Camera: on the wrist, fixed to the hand. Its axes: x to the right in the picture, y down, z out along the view.
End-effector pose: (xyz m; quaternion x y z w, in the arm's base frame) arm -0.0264 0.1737 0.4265 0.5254 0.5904 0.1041 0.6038
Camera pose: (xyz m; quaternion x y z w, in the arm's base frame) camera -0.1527 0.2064 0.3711 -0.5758 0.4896 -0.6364 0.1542
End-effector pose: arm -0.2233 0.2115 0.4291 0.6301 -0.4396 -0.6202 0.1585
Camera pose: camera -0.0961 0.2088 0.3666 -0.4033 -0.6128 0.2113 0.6459
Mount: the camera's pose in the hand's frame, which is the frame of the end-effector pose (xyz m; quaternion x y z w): 0.0223 -0.0905 -0.1068 -0.0020 -0.0698 -0.9975 0.0134
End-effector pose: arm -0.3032 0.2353 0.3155 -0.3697 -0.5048 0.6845 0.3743
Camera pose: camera -0.2062 0.3183 0.3770 0.5456 -0.4030 -0.3394 0.6518
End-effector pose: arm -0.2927 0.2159 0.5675 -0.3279 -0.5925 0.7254 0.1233
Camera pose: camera -0.2621 0.3359 0.6364 0.6370 -0.3451 -0.0916 0.6832
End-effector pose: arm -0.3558 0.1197 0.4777 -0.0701 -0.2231 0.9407 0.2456
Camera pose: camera -0.3104 0.2424 0.4232 0.2868 -0.0919 -0.2279 0.9259
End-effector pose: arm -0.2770 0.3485 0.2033 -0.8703 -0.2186 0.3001 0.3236
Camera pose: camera -0.2068 0.3781 0.3229 0.2267 -0.8942 -0.2585 0.2867
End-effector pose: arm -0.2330 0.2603 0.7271 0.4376 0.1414 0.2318 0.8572
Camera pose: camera -0.2368 0.2989 0.5908 -0.1207 0.3781 -0.8822 0.2534
